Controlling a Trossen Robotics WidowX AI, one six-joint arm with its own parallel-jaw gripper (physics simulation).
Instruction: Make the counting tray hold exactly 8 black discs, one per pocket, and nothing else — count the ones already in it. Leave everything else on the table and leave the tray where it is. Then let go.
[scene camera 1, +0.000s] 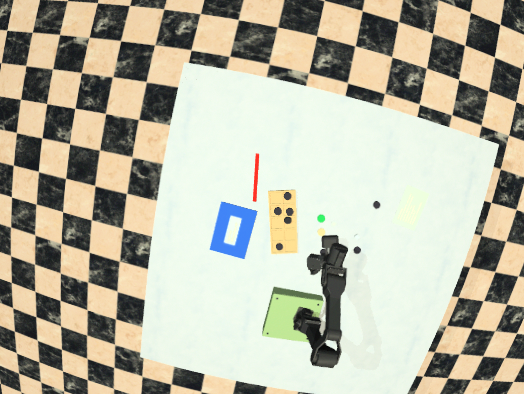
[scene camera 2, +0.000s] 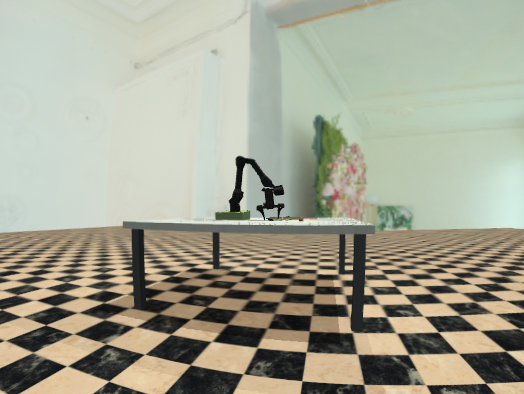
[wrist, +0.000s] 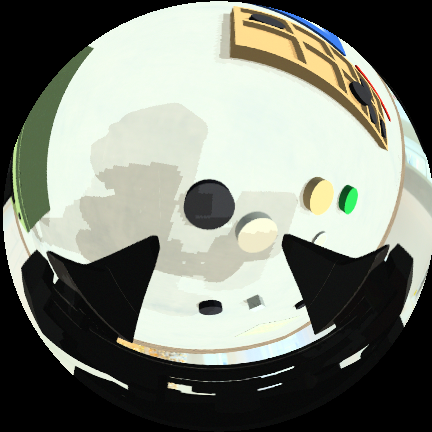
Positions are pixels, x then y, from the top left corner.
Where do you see a tan counting tray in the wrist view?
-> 284, 49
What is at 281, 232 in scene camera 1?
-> A tan counting tray.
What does the tan disc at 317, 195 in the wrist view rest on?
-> The table.
